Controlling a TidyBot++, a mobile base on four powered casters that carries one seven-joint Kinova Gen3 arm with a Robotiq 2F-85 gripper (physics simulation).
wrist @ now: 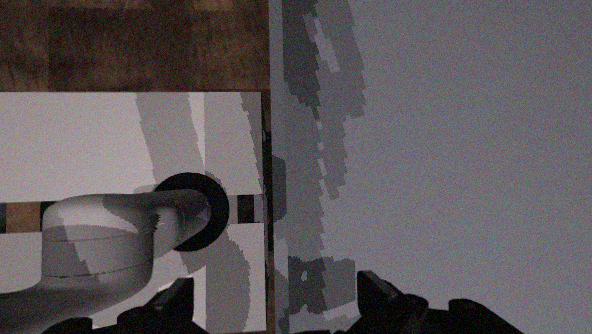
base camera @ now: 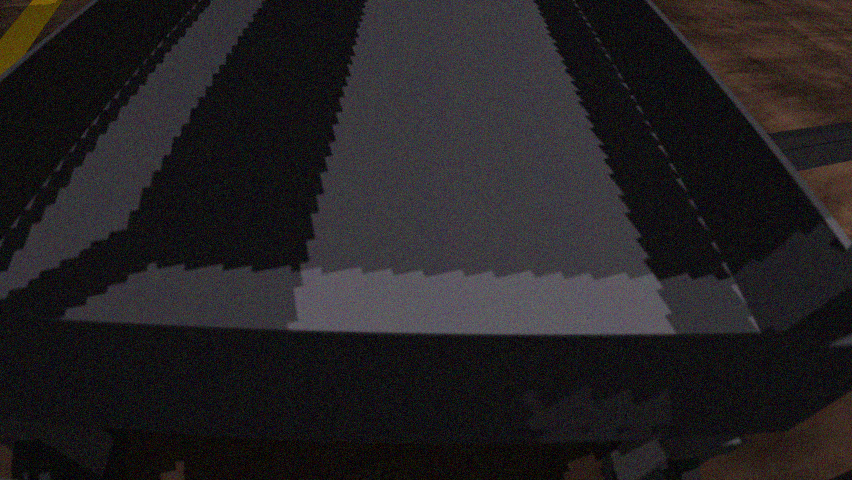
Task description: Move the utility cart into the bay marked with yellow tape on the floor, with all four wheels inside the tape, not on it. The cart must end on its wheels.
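Where they show: gripper, fingertip midpoint: [wrist: 277, 292]; arm's base, origin of the base link: [wrist: 188, 211].
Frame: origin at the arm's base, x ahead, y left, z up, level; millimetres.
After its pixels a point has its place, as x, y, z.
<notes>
The utility cart [base camera: 453, 149] @(371, -37, -247) [wrist: 475, 150] @(322, 74, 397) fills most of the base camera view, close in front. Its grey surface is striped with shadows. Parts of the cart's near casters show dimly at the bottom; where the wheels stand relative to the tape cannot be told. A strip of yellow tape [base camera: 26, 32] @(932, 738, -396) lies on the floor at the upper left, beyond the cart's left edge. In the wrist view my gripper [wrist: 277, 292] @(176, -3, 440) is open, its fingers spread to either side of the cart's near rim without gripping it.
My white base top [wrist: 75, 140] and part of my grey arm [wrist: 100, 245] @(21, 4, 326) are left of the cart's rim in the wrist view, with a narrow gap between base and cart. Brown wooden floor [wrist: 125, 45] @(-319, 534, -396) lies beyond. A dark band [base camera: 816, 146] @(603, -580, -384) crosses the floor right of the cart.
</notes>
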